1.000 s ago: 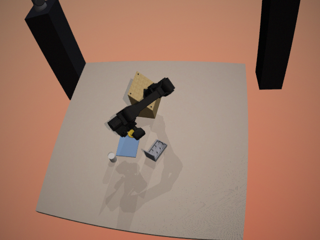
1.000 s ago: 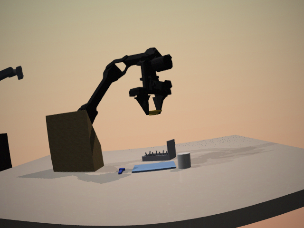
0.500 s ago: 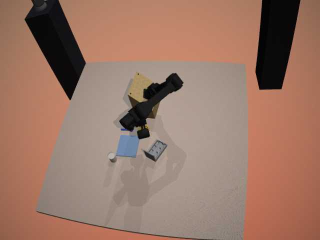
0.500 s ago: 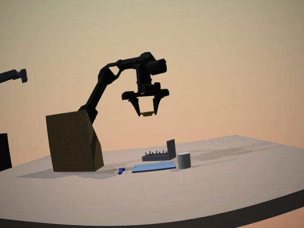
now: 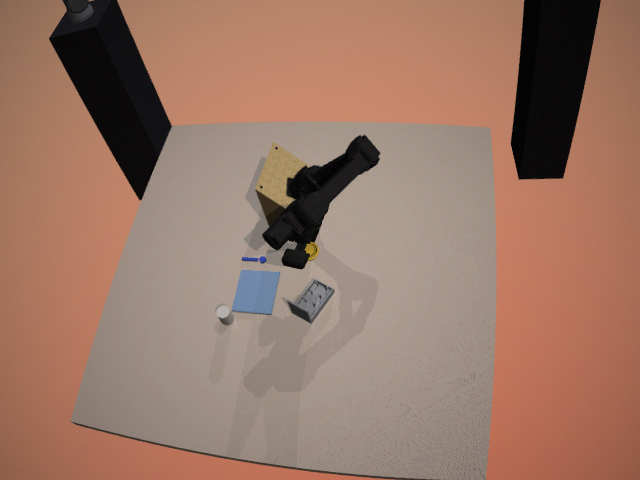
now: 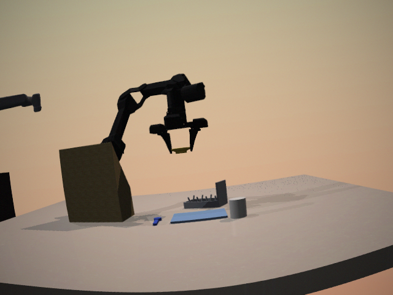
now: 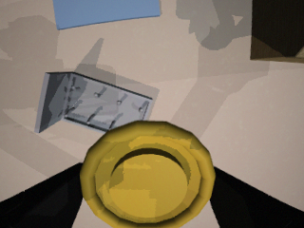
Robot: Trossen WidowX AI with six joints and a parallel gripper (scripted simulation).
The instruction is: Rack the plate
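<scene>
The grey dish rack lies 160 mm below my gripper tip, 60 mm ahead of it and 10 mm to the right of it. Round my gripper tip: white cup (280 mm to the right, 160 mm below, 110 mm ahead); then yellow plate (10 mm above); then blue spoon (210 mm to the right, 180 mm below, 100 mm behind).
</scene>
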